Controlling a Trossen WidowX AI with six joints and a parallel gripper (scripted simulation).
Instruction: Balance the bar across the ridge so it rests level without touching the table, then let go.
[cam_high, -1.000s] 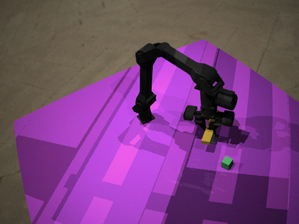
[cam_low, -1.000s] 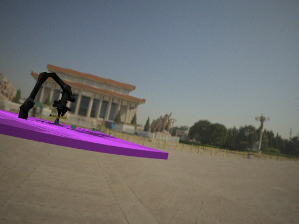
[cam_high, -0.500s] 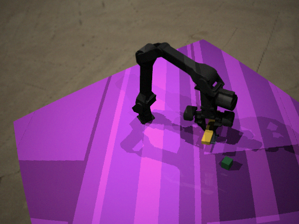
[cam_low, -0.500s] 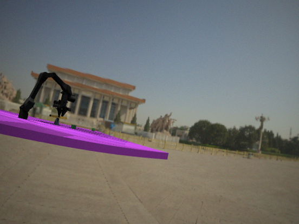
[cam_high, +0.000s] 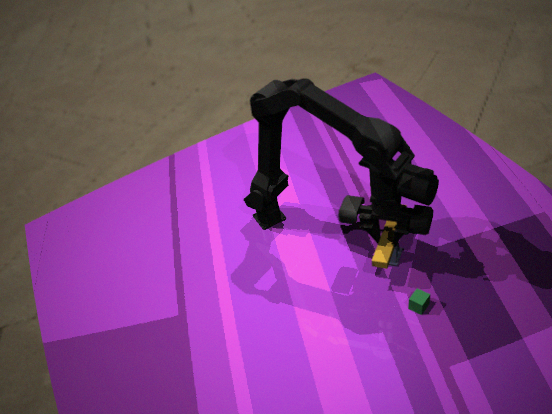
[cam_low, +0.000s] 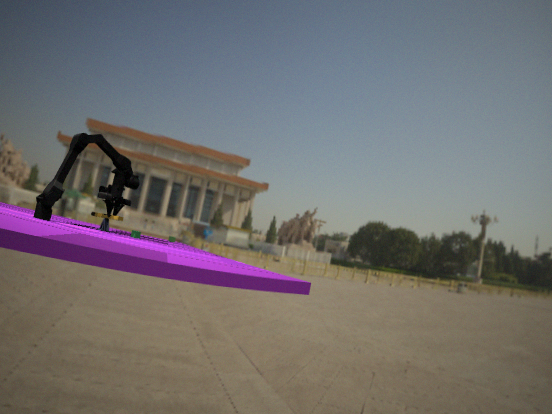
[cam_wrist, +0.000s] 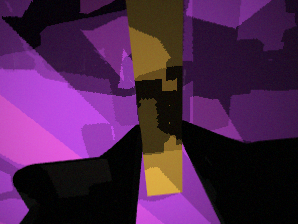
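The yellow bar lies 2 cm to the left of my gripper tip and 2 cm behind it. Round my gripper tip: small green cube 13 cm ahead, 5 cm below, 1 cm to the right.
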